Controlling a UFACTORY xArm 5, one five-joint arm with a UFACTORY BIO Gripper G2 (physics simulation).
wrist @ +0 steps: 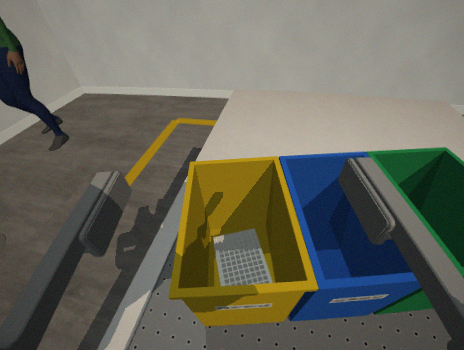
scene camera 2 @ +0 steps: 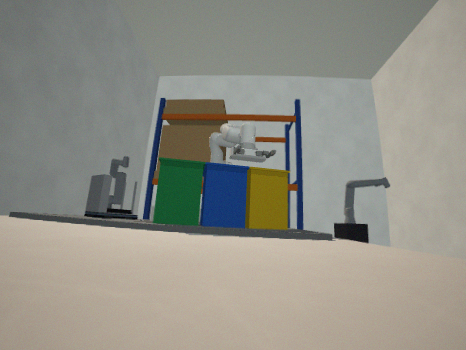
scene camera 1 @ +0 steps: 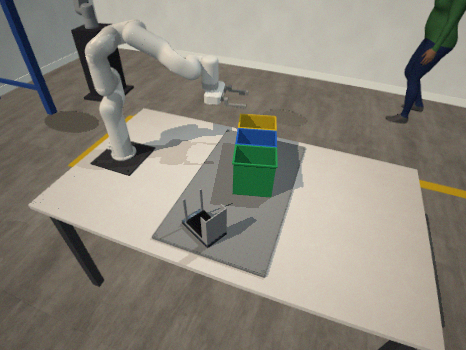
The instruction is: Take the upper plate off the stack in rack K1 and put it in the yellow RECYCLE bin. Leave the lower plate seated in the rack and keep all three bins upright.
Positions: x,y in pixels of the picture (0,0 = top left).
white gridded plate: wrist 240,260; not seen in scene camera 2 (hidden by a yellow bin)
